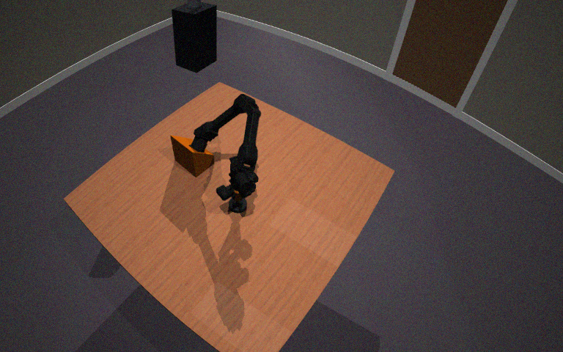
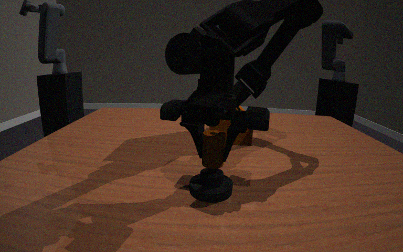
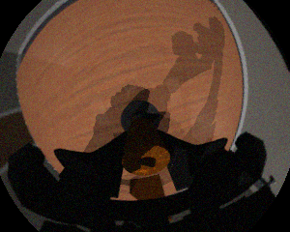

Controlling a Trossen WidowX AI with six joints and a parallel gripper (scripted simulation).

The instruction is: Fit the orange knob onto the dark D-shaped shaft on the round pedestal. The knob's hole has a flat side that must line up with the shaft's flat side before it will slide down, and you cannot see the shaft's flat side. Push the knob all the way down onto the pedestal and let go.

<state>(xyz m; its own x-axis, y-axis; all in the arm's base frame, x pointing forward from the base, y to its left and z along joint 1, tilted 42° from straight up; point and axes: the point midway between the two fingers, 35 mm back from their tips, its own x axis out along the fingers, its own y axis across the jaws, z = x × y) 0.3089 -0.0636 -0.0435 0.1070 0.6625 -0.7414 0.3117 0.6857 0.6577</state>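
The orange knob is 20 mm above my gripper tip. Round my gripper tip: dark round pedestal (40 mm below).
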